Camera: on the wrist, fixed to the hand. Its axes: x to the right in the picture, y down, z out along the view.
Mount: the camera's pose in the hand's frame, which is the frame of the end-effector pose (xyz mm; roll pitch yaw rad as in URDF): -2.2 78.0 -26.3 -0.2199 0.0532 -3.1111
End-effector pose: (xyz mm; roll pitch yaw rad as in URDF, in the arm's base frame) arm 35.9 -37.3 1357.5 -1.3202 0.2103 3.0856
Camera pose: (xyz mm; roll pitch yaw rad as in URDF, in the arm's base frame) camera 55.5 -32.3 1277.7 1.0864 -0.2262 0.0047
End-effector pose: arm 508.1 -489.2 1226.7 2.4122 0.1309 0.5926
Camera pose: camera 536.7 -518.9 1298.0 -2.6247 -0.1500 -2.6078
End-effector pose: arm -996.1 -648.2 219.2 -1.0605 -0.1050 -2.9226
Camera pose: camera -999.0 -664.4 138.5 0.8462 0.1042 0.2806
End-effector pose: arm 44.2 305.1 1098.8 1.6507 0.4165 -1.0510
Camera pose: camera 76.6 288.7 1172.7 -1.8479 -0.3897 2.0306
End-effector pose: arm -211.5 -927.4 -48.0 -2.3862 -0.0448 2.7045
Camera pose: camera -179.2 -859.9 -82.4 2.1657 -0.0148 -0.4228
